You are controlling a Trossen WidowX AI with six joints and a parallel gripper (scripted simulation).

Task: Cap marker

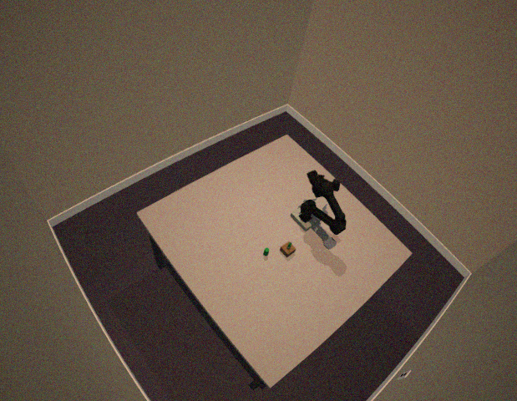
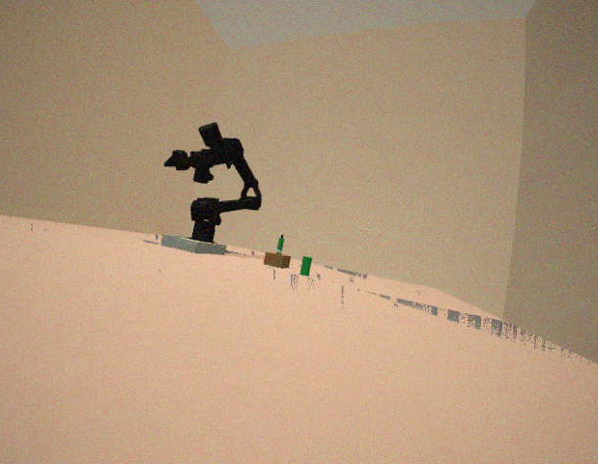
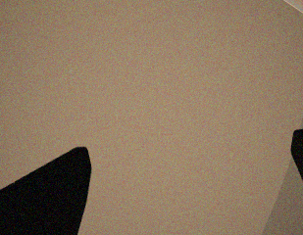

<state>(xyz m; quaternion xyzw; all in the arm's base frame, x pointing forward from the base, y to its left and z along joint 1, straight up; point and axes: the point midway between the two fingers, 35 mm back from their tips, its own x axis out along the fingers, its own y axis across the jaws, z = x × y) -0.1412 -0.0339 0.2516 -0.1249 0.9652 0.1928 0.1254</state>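
Now: gripper tip 540 mm short of the green cap, 80 mm to the right of it and 250 mm above it. The rest, counted from my gripper tip: brown holder block (410 mm ahead, 140 mm to the left, 260 mm below).
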